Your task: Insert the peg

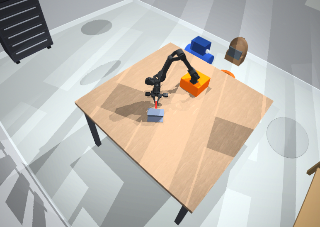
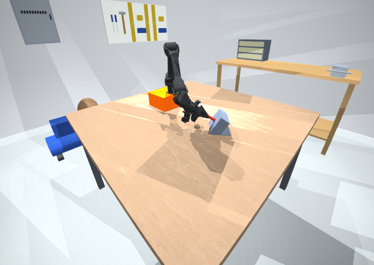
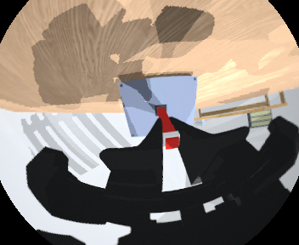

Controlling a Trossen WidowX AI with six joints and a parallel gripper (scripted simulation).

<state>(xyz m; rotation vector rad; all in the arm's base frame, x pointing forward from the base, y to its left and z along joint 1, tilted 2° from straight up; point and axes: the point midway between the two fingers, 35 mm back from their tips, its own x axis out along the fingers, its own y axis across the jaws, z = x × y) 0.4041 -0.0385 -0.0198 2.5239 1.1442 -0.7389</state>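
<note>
My gripper tip is 40 mm short of the grey-blue sloped panel, 40 mm to the right of it and 30 mm above it. From my gripper tip the other things lie so: red peg (10 mm behind, 10 mm to the right, 10 mm above).
</note>
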